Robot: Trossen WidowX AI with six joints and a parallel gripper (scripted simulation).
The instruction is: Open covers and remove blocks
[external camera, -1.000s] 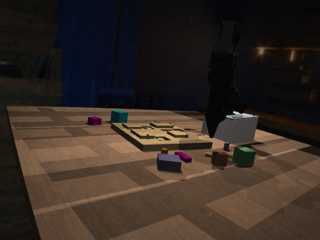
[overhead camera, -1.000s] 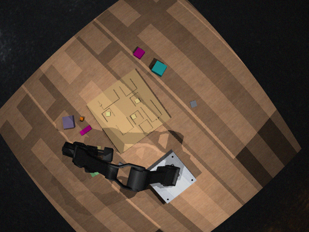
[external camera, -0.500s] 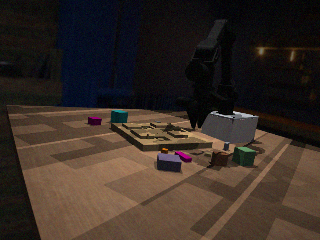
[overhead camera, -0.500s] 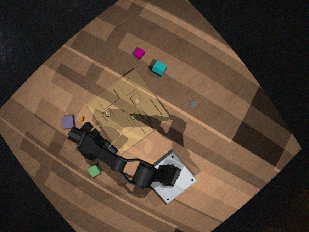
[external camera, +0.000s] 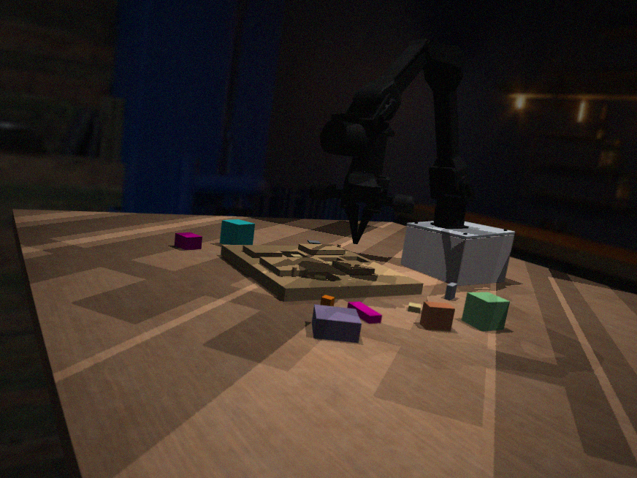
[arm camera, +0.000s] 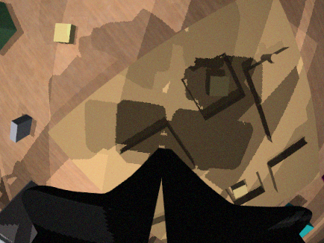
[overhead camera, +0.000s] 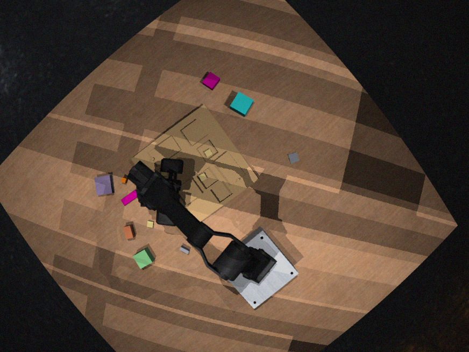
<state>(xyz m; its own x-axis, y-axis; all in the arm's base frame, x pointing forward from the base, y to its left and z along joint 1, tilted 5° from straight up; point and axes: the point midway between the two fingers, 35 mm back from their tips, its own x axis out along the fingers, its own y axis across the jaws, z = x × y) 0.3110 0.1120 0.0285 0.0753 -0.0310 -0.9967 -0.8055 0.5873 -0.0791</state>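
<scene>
My gripper tip is 9 cm to the left of the tan puzzle board, 6 cm above it and 4 cm short of it. The rest, counted from my gripper tip: brown block: 21 cm to the left, 6 cm below, 4 cm behind; then orange block: 14 cm to the left, 12 cm ahead, 7 cm below; then magenta bar: 15 cm to the left, 8 cm below, 6 cm ahead.
</scene>
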